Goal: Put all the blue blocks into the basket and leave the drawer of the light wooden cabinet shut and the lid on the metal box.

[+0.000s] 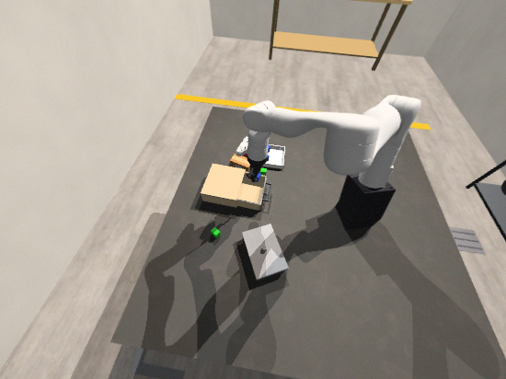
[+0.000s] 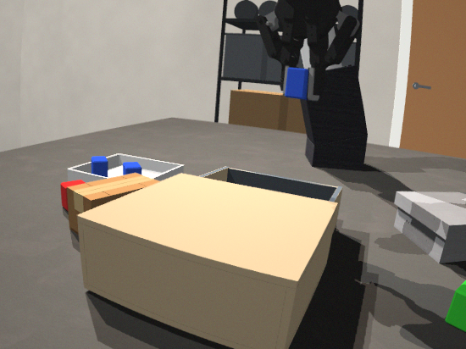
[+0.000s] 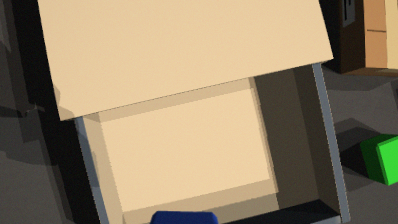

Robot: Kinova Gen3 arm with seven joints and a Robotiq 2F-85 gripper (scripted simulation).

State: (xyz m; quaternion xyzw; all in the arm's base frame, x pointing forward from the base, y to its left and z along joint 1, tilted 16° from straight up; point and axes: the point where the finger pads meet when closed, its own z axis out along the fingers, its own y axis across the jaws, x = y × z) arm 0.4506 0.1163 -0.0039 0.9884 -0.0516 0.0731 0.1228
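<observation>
My gripper is now 290 mm to the left of the basket and 180 mm above it. The rest, counted from my hand: light wooden cabinet (150 mm below, 90 mm ahead, 10 mm to the right); then brown box (170 mm to the right, 150 mm below, 130 mm ahead); then drawer (160 mm below, 30 mm ahead, 20 mm to the right).
</observation>
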